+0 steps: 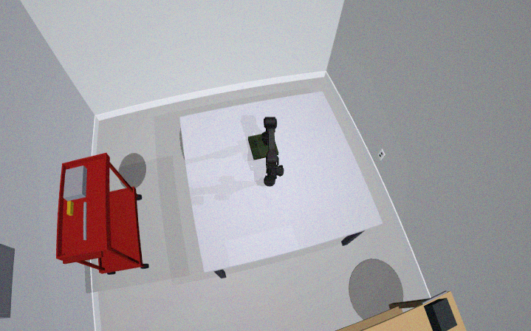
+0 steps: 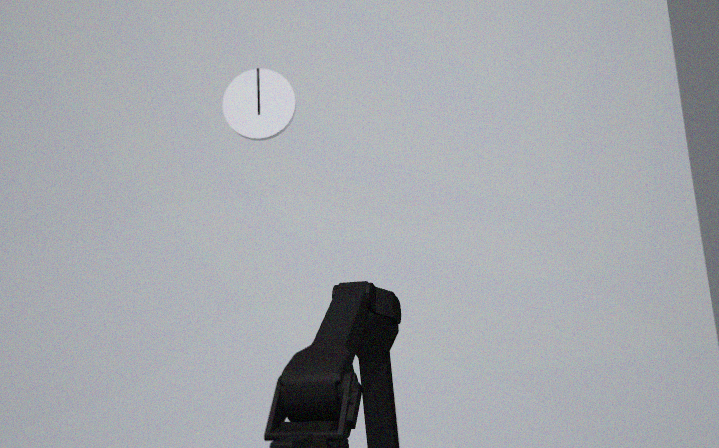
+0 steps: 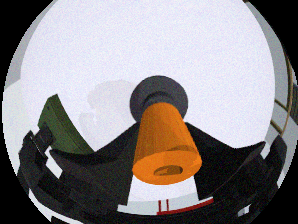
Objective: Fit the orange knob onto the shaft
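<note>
Now: the dark round pedestal 40 mm below my gripper tip. From my gripper tip the other things lie so: orange knob: 20 mm above.
</note>
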